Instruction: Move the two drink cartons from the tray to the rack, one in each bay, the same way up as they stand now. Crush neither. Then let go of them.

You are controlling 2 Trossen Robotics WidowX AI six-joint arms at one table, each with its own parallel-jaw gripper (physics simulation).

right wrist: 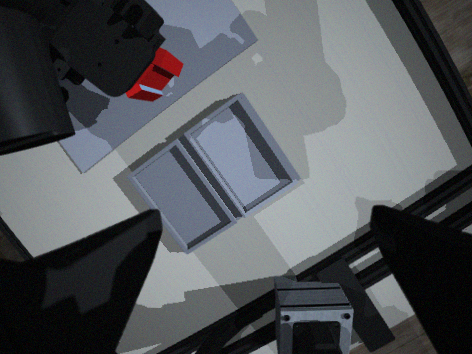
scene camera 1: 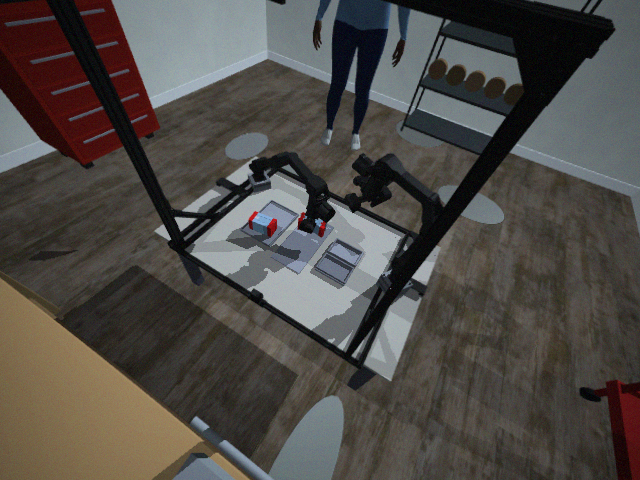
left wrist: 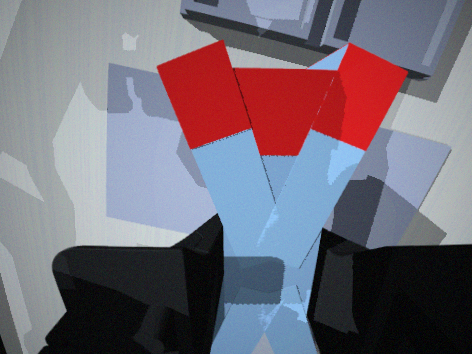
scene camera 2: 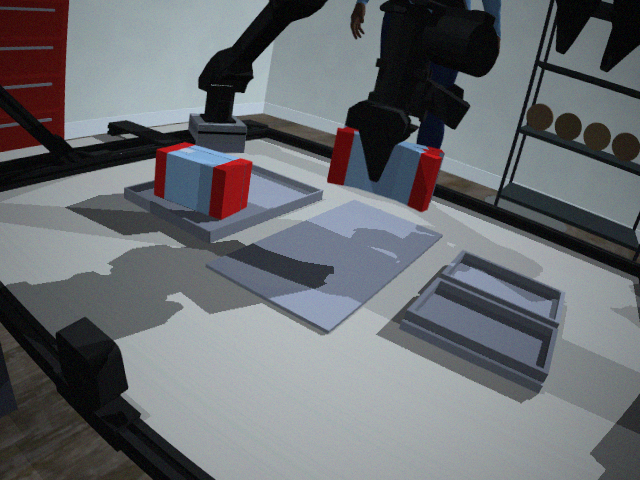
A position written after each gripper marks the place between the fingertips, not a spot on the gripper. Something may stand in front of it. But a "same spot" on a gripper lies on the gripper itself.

Scene:
right gripper: right wrist 265, 218; scene camera 1; scene camera 2; not seen in the left wrist view (out of frame)
same spot on right gripper: (scene camera 2: 614, 52) = (scene camera 1: 373, 203)

